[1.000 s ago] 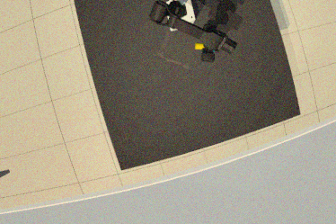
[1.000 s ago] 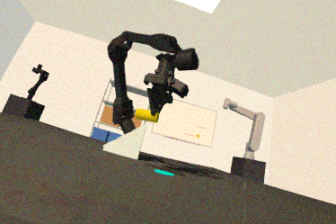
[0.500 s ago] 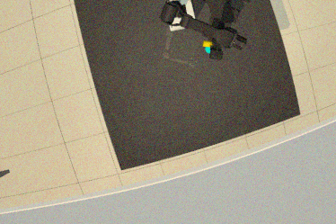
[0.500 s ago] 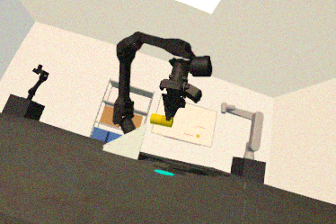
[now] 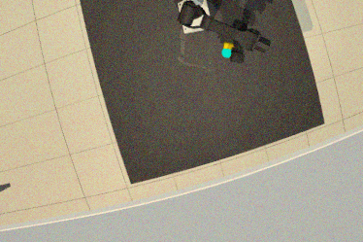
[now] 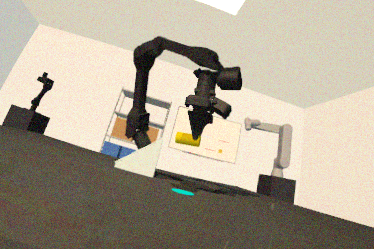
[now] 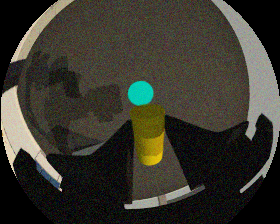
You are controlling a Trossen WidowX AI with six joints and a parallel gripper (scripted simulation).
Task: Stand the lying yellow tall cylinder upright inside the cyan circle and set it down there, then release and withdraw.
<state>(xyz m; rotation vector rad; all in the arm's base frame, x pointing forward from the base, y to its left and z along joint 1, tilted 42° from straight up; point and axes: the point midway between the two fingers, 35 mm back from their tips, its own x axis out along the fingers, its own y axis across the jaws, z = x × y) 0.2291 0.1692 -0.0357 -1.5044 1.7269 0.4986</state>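
Now: gripper tip 140 mm above the cyan circle. Also, from my gripper tip: yellow tall cylinder: 10 mm behind, 20 mm to the right.
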